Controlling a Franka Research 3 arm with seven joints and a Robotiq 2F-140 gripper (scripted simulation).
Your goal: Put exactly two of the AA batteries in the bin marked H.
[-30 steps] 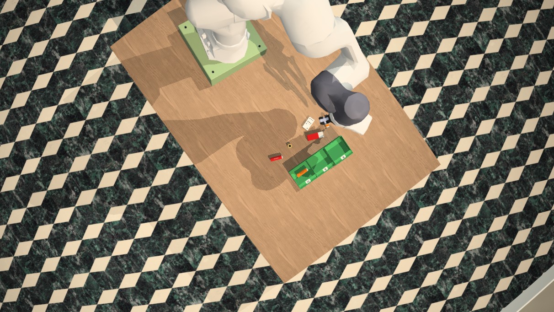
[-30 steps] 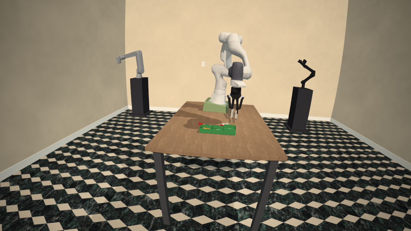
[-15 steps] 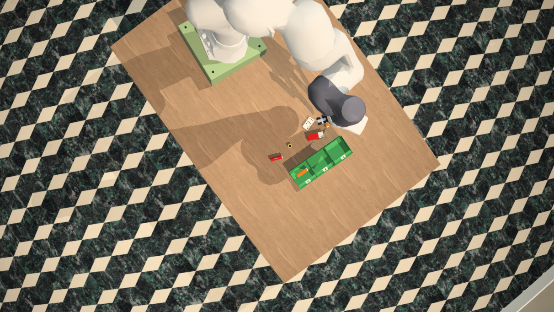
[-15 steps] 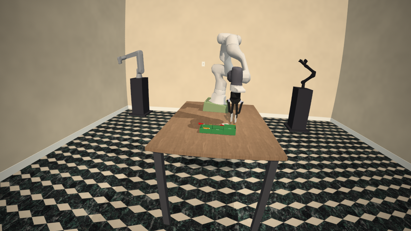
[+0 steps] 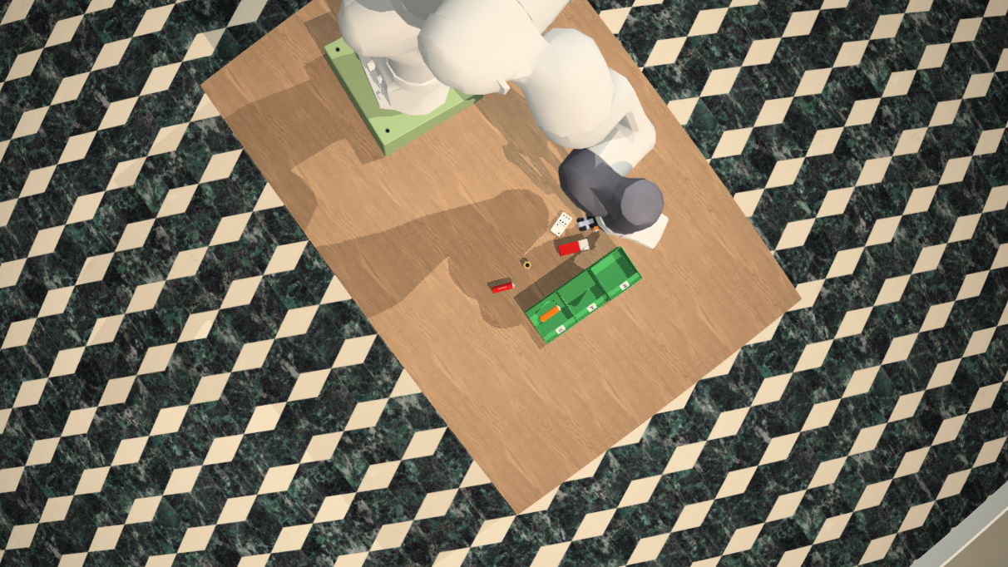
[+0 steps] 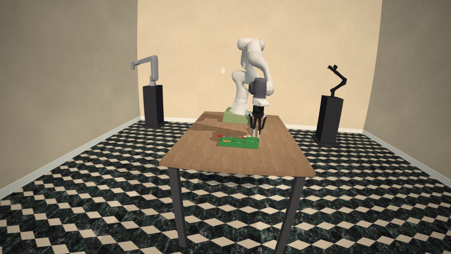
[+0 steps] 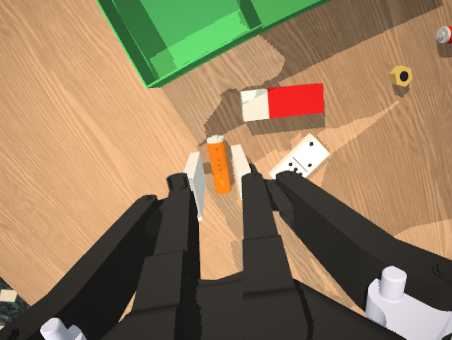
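The orange AA battery is 4 cm below my hand. From my hand the other things lie so: white domino (6 cm to the right, 4 cm below, 4 cm behind); red-and-white cylinder (6 cm to the right, 4 cm below, 2 cm ahead); green bin marked H (12 cm ahead, 11 cm to the right, 2 cm below).
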